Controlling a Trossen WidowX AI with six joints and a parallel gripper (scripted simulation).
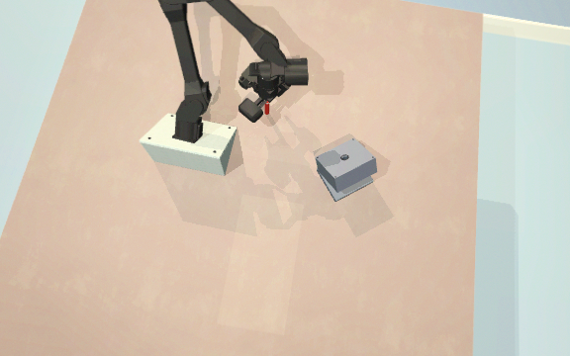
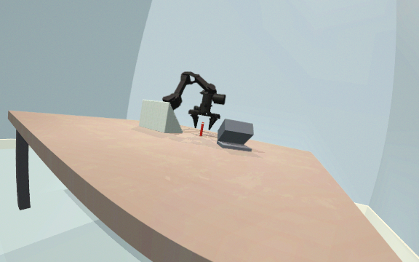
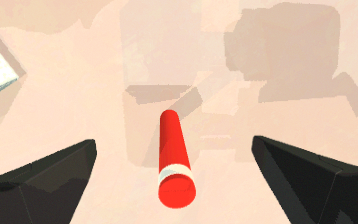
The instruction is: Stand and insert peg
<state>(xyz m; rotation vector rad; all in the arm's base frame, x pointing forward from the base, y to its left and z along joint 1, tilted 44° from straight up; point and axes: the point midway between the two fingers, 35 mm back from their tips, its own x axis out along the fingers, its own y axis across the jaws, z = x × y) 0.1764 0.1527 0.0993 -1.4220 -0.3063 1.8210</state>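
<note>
Now: the grey sloped panel 26 cm ahead of my gripper tip, 12 cm to the right of it and 2 cm above it. Round my gripper tip: red peg: 2 cm above.
</note>
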